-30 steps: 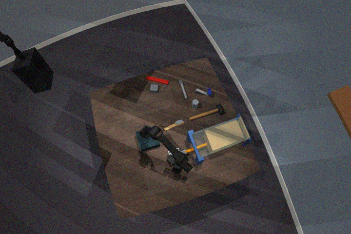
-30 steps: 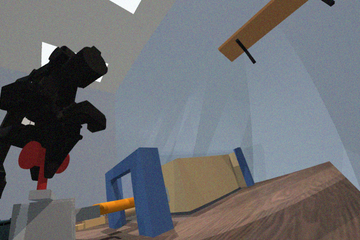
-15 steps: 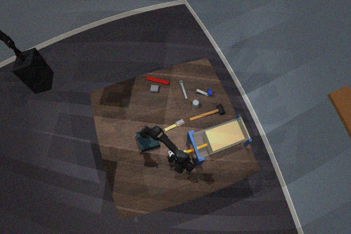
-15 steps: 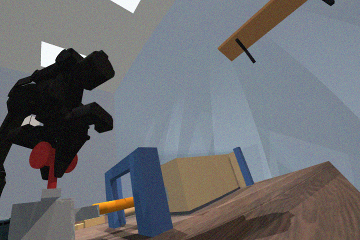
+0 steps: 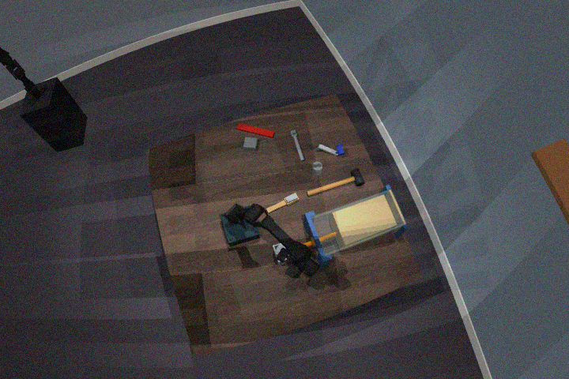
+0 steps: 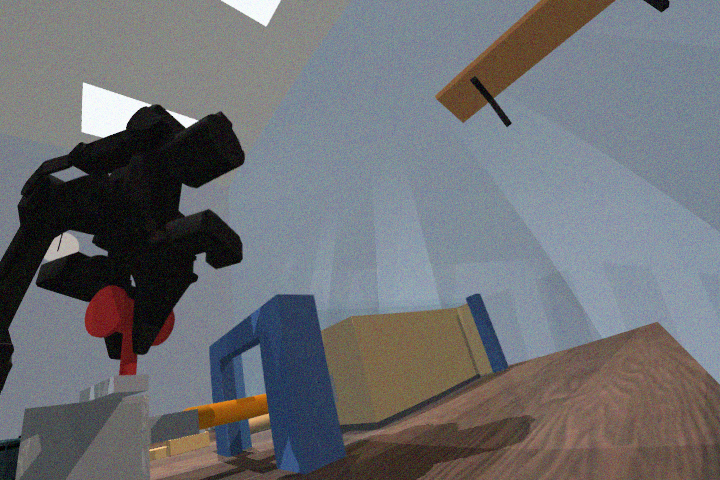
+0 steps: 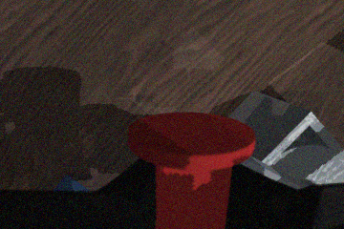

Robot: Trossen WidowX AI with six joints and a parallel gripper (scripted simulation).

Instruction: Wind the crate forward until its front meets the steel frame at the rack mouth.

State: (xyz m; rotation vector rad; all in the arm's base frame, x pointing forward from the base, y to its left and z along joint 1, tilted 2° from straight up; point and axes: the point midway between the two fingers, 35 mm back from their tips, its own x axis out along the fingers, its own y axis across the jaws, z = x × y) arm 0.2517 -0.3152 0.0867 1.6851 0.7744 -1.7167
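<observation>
My gripper tip is now 10 mm past the red-knobbed winch handle, 40 mm to the right of it and 10 mm above it. Round my gripper tip: blue steel frame 120 mm ahead, 120 mm to the left, 10 mm below; red knob 20 mm above; grey winch 50 mm behind, 80 mm to the left, 80 mm below.
</observation>
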